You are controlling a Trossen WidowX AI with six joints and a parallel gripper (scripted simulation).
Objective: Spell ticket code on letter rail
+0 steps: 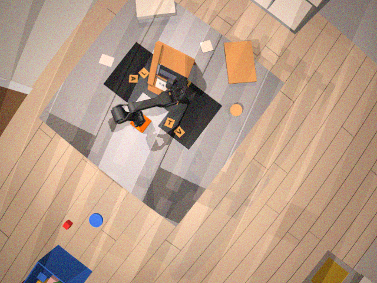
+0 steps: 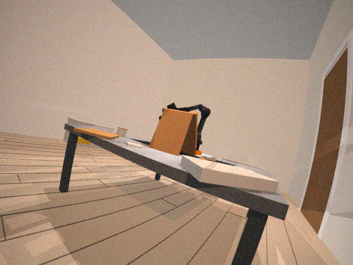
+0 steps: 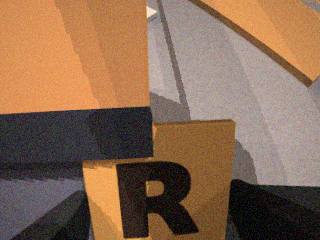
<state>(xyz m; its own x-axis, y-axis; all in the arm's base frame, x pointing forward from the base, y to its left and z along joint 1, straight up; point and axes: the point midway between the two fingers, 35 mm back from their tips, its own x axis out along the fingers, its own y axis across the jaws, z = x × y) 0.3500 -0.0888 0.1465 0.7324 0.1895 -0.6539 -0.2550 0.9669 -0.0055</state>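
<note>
The white ticket is 100 mm behind my gripper tip, 130 mm to the left of it and 80 mm below it. The rest, counted from my gripper tip: orange tile right at my gripper tip; black mat 170 mm behind, 100 mm to the left, 150 mm below; small white block 330 mm ahead, 110 mm to the left, 150 mm below.
</note>
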